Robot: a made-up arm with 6 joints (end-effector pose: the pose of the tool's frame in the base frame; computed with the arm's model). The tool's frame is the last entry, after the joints.
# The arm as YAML. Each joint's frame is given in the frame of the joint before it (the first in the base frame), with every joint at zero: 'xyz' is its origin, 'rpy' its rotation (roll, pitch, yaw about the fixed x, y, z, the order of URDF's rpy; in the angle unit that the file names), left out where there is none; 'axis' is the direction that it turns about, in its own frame. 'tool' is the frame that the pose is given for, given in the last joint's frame.
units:
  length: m
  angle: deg
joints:
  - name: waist
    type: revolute
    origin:
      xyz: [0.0, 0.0, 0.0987]
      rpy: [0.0, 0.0, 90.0]
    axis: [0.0, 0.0, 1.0]
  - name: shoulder
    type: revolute
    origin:
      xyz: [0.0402, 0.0, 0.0]
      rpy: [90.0, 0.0, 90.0]
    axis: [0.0, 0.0, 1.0]
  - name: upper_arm
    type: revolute
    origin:
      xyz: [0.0, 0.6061, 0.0]
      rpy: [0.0, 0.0, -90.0]
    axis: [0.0, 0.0, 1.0]
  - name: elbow
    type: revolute
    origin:
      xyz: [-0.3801, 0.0, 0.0]
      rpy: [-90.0, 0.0, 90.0]
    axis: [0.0, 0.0, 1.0]
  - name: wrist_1
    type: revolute
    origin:
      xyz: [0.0, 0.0, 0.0]
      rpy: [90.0, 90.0, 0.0]
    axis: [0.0, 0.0, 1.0]
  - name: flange
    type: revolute
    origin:
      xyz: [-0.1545, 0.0, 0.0]
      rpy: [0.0, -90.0, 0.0]
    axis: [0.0, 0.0, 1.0]
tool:
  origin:
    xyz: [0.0, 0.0, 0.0]
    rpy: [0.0, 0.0, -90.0]
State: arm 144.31 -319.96 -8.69 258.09 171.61 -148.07
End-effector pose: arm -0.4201 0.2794 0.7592 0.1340 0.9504 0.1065 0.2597
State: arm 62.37 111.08 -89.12 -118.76 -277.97 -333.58
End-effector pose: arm 0.3835 0.5300 0.2806 0.7453 0.2859 0.5147 -0.3129
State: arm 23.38 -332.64 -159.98 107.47 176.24 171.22
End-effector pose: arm 0.0852 0.0911 0.4818 0.6516 0.1148 0.3953 0.6371
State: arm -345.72 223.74 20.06 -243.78 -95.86 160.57
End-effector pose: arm -0.7279 -0.2861 -0.4391 0.8414 0.5294 0.0037 0.1082
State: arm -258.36 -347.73 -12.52 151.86 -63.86 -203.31
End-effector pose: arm -0.0256 0.2491 1.1397 0.7693 -0.3937 0.3507 0.3609
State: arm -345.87 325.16 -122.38 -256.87 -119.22 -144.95
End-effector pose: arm -0.4553 -0.2086 0.3271 0.4806 0.3610 -0.3260 0.7297
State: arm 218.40 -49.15 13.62 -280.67 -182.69 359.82
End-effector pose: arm 0.4907 0.3285 0.6797 0.0880 -0.4843 -0.8182 0.2972
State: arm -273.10 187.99 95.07 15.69 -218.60 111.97
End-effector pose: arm -0.0833 -0.3119 -0.3525 0.0932 0.0112 -0.5437 -0.8340
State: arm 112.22 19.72 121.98 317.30 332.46 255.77
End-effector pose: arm -0.2962 0.4906 0.2960 0.5073 -0.6292 -0.5888 0.0012
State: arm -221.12 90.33 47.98 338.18 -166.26 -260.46
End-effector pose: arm -0.6264 0.4754 -0.0539 0.6113 0.0031 0.2529 -0.7499
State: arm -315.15 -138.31 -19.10 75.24 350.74 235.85
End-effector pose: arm -0.4381 -0.4130 -0.8481 0.1777 0.7268 -0.6597 0.0703
